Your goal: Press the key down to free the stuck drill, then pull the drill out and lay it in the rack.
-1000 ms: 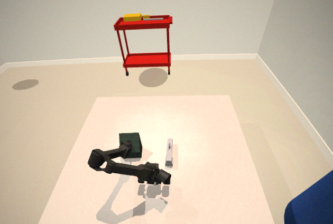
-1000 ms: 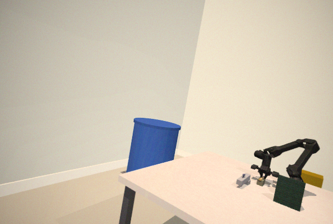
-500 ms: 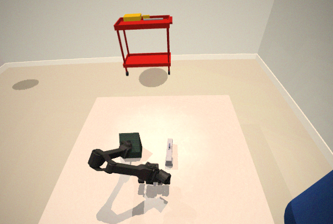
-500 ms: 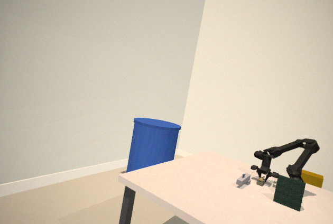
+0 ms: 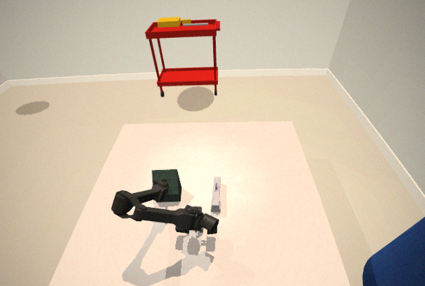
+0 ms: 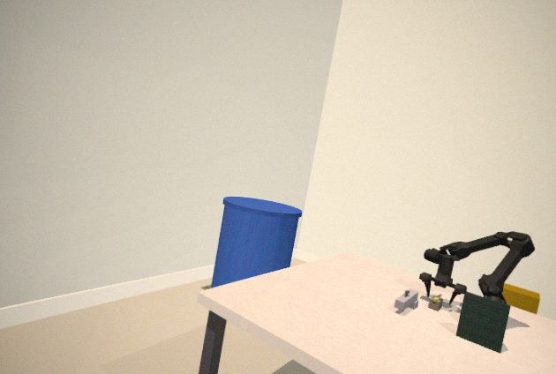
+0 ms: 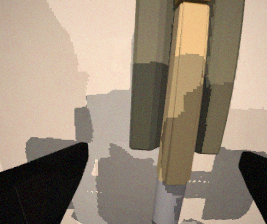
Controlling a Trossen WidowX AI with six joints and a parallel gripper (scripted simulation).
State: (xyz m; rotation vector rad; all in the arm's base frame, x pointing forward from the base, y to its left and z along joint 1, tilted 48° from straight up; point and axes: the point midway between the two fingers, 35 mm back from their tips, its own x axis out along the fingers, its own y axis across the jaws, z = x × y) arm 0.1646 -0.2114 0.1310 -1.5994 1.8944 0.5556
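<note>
My gripper tip is now 3 cm to the right of the tan drill, 2 cm below it and 1 cm short of it. Round my gripper tip: dark blue key (22 cm to the left, 12 cm ahead, 3 cm above); olive rack (5 cm to the left, 1 cm ahead); grey block (20 cm to the left, 11 cm ahead, 1 cm above).
</note>
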